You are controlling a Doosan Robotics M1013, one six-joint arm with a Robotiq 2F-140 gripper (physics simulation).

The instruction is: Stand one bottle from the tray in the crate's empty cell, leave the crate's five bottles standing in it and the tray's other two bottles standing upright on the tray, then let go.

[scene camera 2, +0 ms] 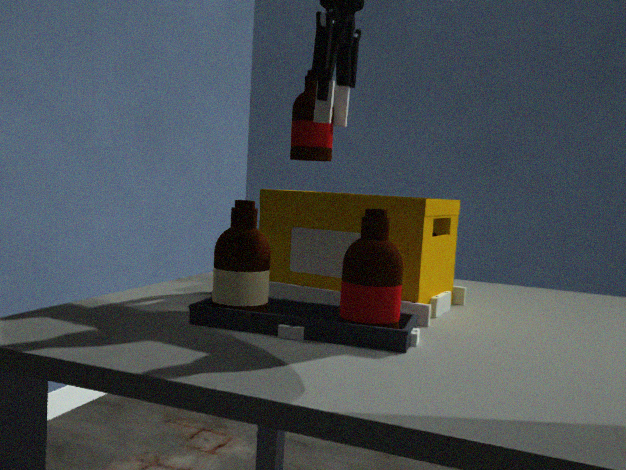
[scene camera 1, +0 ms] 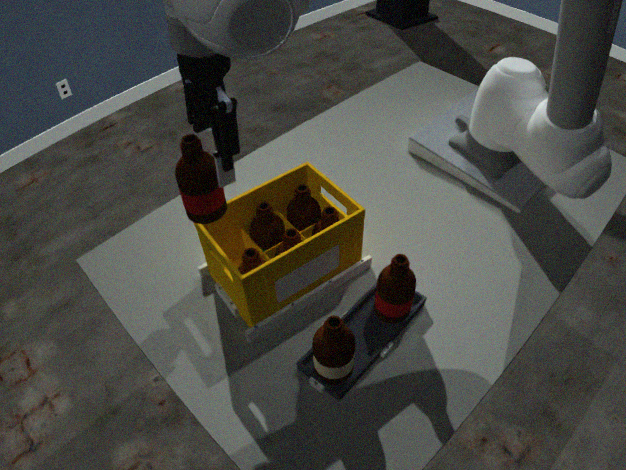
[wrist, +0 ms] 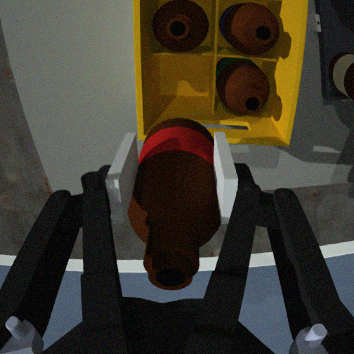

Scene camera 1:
my gripper: 217, 173
cream-labelled bottle: 333, 343
red-label bottle: 396, 284
red-label bottle: 303, 211
